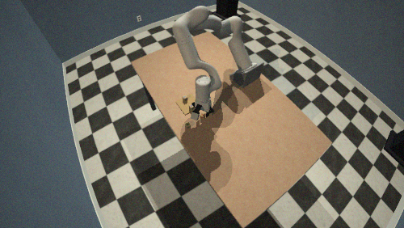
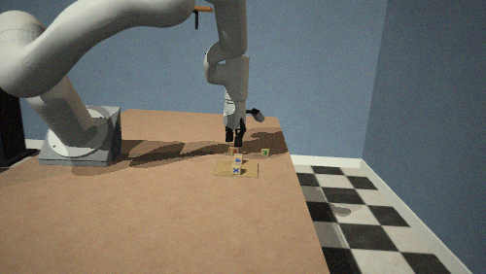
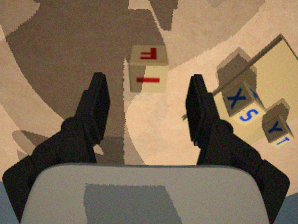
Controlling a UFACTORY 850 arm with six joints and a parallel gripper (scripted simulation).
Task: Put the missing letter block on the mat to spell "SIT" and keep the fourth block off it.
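Right now the tan mat is 10 mm ahead of my hand, 150 mm to the right of it and 50 mm below it.
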